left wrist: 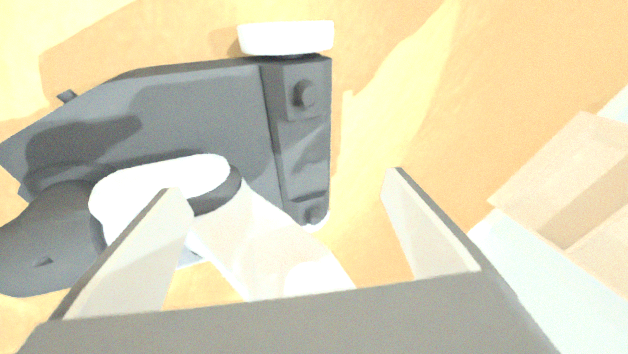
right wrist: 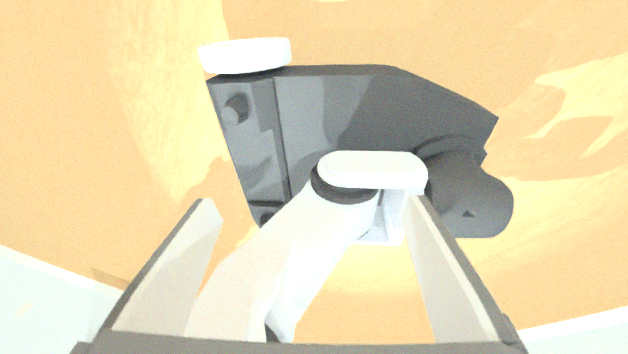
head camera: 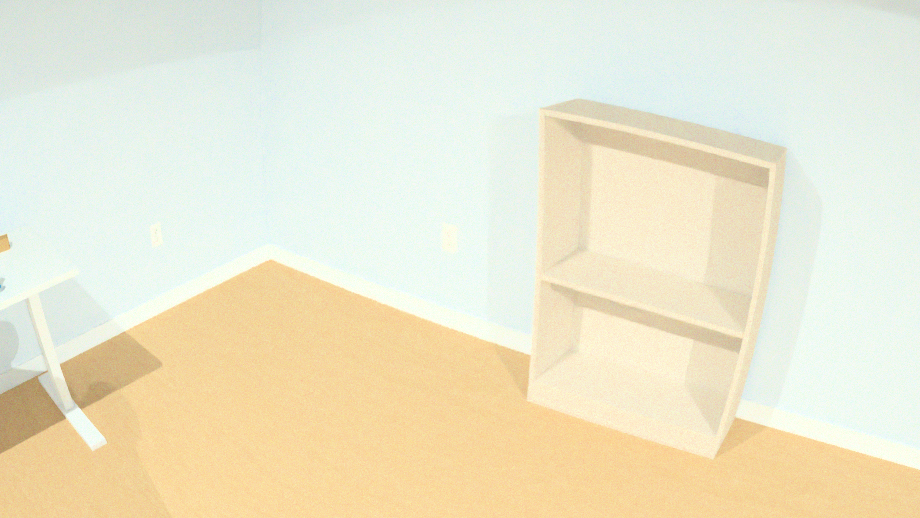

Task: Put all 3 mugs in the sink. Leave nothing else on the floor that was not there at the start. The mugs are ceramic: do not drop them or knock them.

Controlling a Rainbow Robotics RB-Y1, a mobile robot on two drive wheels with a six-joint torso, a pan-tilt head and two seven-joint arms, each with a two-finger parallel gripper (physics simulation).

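Places are measured from the robot's base along level axes (x ahead, y left, z up), in centimetres.
Pixels of known places: left gripper, between the fingertips: point(left wrist: 287, 191); right gripper, between the fingertips: point(right wrist: 308, 208).
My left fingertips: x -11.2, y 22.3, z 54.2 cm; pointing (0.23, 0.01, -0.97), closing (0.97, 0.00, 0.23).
Note:
Behind a point stands the place of what it marks.
No mug can be made out in these views, and the sink does not show. My left gripper point(left wrist: 287, 191) @[y 22.3, x -11.2, z 54.2 cm] is open in the left wrist view, with no object between its fingers; my own base and arm show behind it. My right gripper point(right wrist: 308, 208) @[y -23.7, x -19.4, z 53.2 cm] is open in the right wrist view, also with no object between its fingers, and the base and arm show beyond it. Neither gripper shows in the head view.
A light wooden bookshelf point(head camera: 643, 429) @[y -60.4, x 166.0, z 4.2 cm] with bare shelves stands against the wall at the right. A white table point(head camera: 38, 276) @[y 145.8, x 143.3, z 72.1 cm] is cut off at the left edge; parts of an orange-brown object point(head camera: 3, 243) @[y 183.9, x 165.7, z 75.3 cm] and a small blue thing point(head camera: 1, 284) @[y 155.2, x 130.5, z 74.6 cm] show on it. Its leg point(head camera: 48, 350) @[y 167.2, x 158.6, z 31.8 cm] stands on the floor.

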